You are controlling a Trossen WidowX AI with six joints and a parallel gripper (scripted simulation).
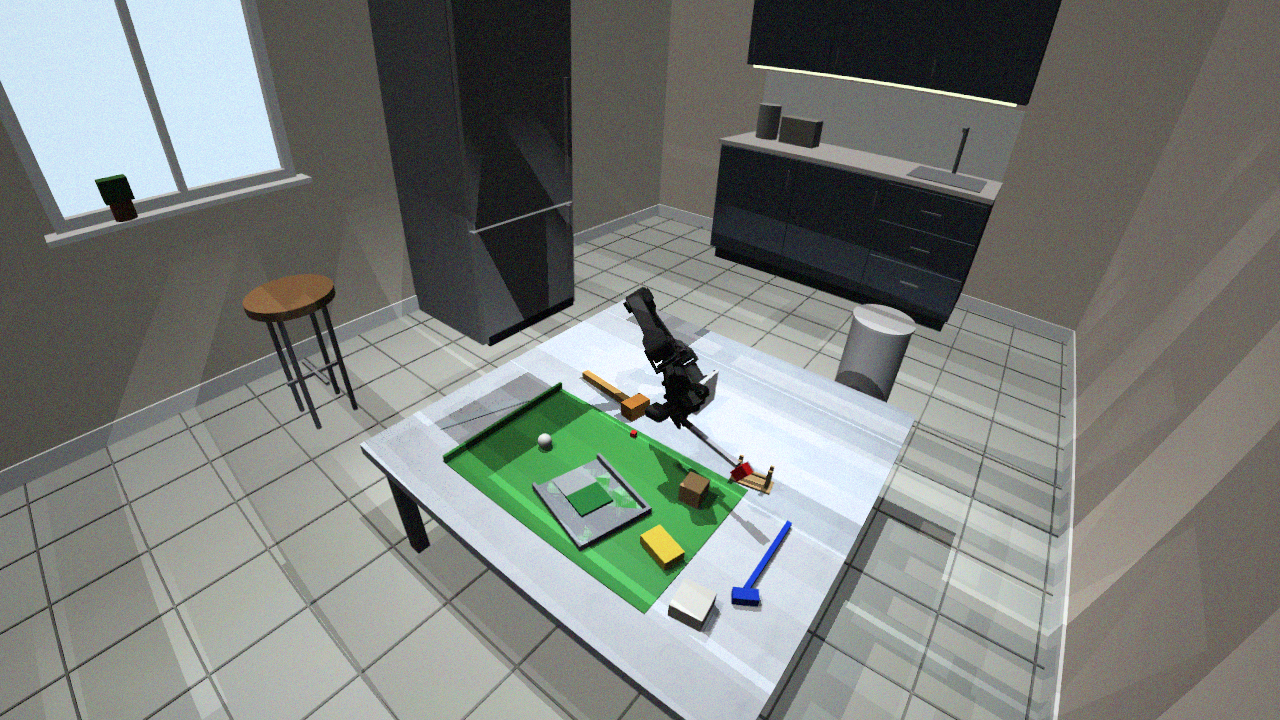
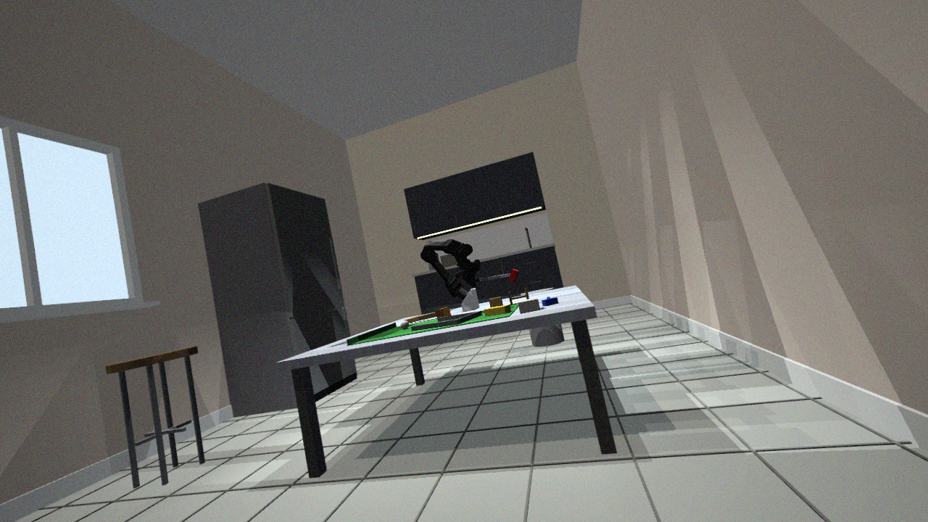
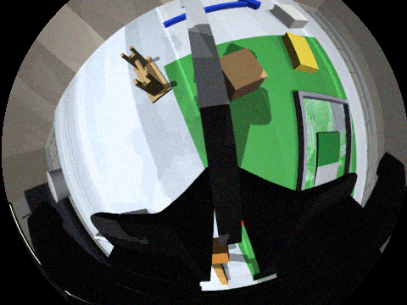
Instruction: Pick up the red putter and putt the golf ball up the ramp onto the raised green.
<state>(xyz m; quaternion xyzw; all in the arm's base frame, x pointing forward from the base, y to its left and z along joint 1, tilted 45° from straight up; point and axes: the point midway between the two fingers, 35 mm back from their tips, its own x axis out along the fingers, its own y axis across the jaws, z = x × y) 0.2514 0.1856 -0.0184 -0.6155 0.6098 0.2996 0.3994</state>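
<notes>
Right now my gripper tip is 17 cm to the left of the small red marker, 13 cm above it and 1 cm short of it. Also, from my gripper tip: brown cube: 12 cm to the left, 10 cm below, 7 cm ahead; white golf ball: 32 cm to the right, 24 cm ahead, 11 cm below; yellow block: 26 cm ahead, 18 cm to the left, 12 cm below.
</notes>
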